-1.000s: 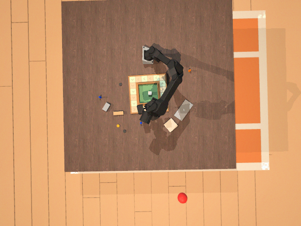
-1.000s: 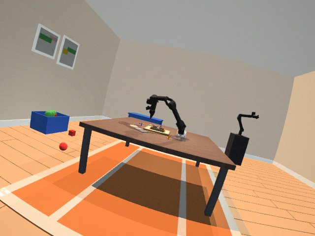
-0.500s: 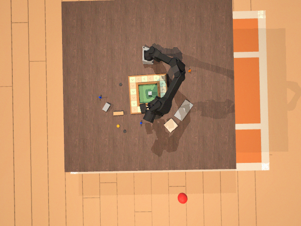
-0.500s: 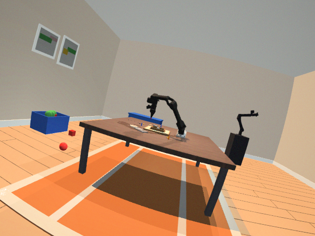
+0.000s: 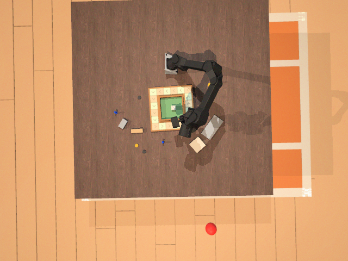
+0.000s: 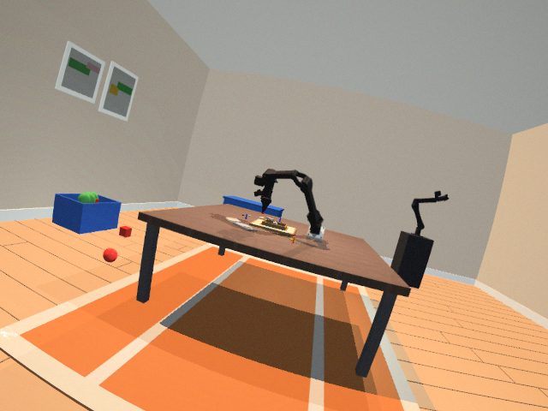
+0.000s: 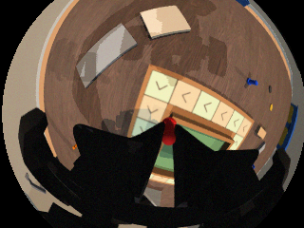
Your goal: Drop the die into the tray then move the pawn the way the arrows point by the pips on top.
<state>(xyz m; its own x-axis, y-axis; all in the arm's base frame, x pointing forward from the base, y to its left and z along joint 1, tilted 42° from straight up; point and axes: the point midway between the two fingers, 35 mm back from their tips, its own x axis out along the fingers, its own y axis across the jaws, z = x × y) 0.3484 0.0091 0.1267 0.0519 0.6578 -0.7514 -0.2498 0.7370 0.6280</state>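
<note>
Right now my gripper tip is 8 cm to the left of the white die, 8 cm past it and 7 cm above it. The rest, counted from my gripper tip: grey plate: 17 cm to the left, 9 cm below, 5 cm ahead; then red pawn: 1 cm above; then green dice tray: 9 cm to the right, 9 cm below, 8 cm behind.
</note>
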